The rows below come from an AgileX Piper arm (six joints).
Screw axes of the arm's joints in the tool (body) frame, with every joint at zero. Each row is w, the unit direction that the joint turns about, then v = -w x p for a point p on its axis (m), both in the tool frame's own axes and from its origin. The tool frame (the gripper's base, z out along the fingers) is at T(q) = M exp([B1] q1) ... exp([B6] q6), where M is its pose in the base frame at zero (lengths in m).
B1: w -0.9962 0 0.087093 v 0 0.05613 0
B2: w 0 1 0 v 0.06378 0 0.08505
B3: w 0 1 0 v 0.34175 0 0.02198
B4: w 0 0 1 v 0 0 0
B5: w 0 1 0 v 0.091 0 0
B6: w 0 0 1 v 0 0 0
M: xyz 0.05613 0 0.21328 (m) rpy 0 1.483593 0 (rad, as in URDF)
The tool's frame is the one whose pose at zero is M.
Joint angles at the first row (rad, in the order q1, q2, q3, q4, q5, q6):
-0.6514 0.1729 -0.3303 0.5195 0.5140 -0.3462
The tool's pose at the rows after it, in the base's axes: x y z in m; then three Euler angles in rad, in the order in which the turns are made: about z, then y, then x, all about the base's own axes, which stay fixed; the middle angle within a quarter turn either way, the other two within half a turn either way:
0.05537 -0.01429 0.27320 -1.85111 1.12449 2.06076
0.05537 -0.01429 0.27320 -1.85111 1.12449 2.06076
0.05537 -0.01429 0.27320 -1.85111 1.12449 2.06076
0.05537 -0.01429 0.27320 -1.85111 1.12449 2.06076
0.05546 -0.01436 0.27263 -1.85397 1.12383 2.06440
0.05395 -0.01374 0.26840 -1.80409 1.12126 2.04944
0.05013 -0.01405 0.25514 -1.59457 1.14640 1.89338
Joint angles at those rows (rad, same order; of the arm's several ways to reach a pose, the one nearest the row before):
-0.6514 0.1729 -0.3303 0.5194 0.5139 -0.3461
-0.6514 0.1729 -0.3303 0.5194 0.5139 -0.3461
-0.6514 0.1729 -0.3303 0.5194 0.5139 -0.3461
-0.6514 0.1729 -0.3303 0.5194 0.5139 -0.3461
-0.6513 0.1729 -0.3286 0.5194 0.5139 -0.3461
-0.6515 0.1539 -0.3118 0.5134 0.5092 -0.3040
-0.5800 0.0899 -0.2395 0.4518 0.4068 -0.1705

